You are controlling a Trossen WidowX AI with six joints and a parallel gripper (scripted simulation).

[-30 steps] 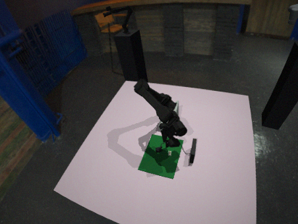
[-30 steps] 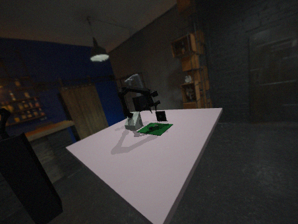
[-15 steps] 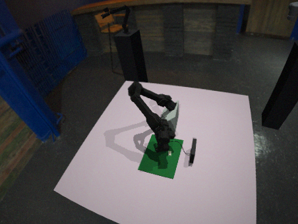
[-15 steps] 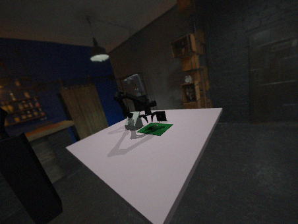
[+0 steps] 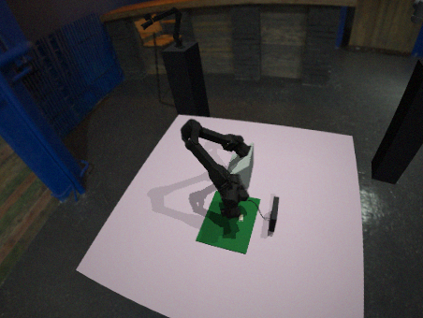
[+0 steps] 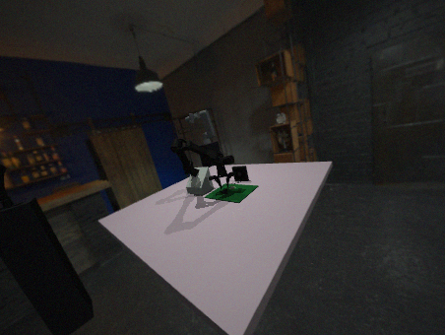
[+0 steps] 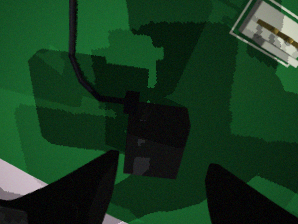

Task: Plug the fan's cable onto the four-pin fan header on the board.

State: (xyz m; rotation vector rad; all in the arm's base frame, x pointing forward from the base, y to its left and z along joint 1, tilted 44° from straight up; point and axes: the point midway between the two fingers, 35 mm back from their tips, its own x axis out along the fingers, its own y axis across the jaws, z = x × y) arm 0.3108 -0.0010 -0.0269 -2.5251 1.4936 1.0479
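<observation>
My gripper tip is 20 mm above the fan plug and 10 mm to the left of it. From my gripper tip the other things lie so: green board 50 mm below, 30 mm to the left, 20 mm ahead; then white four-pin fan header 80 mm to the left, 40 mm below; then black fan 220 mm to the left, 40 mm behind, 20 mm above.
</observation>
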